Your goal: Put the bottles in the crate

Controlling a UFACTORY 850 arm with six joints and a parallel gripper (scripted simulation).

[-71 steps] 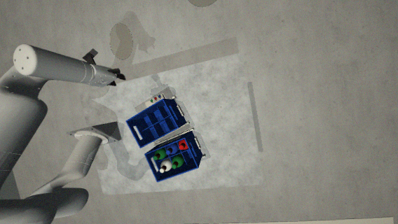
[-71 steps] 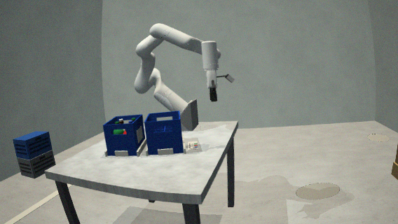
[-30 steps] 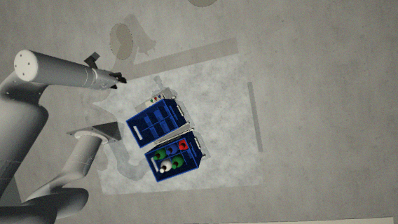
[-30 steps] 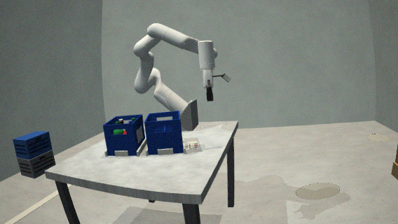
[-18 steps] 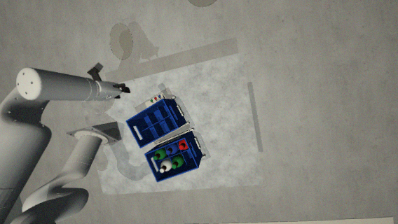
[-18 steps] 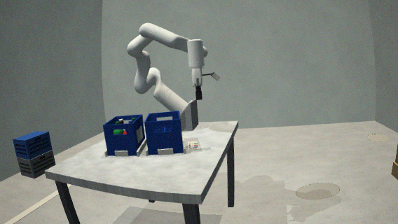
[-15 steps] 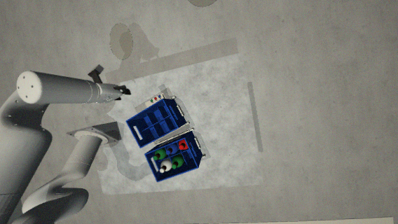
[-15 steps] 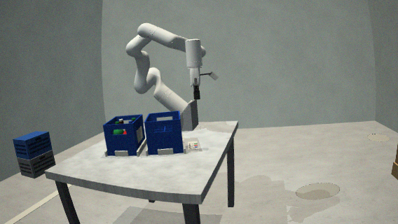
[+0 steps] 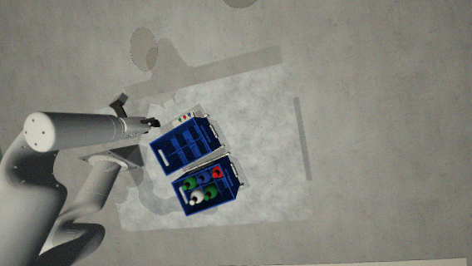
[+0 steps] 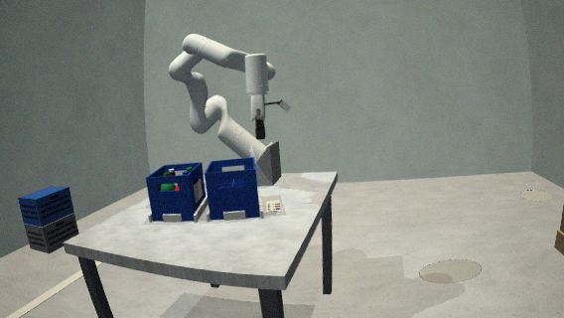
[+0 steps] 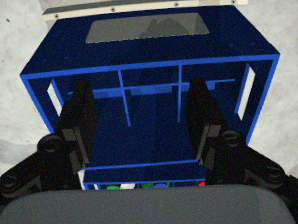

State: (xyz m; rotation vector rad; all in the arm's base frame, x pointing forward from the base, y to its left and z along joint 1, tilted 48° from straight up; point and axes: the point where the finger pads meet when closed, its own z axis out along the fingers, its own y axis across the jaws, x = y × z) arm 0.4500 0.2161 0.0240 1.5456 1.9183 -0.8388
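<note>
My gripper is now 300 mm to the left of the blue-label bottle, 190 mm above it and 100 mm short of it. Also, from my hand: red-label bottle 280 mm to the right, 190 mm below, 180 mm ahead; green-label bottle 320 mm to the right, 190 mm below, 10 mm ahead; pick list 280 mm below, 20 mm to the left, 10 mm ahead.
</note>
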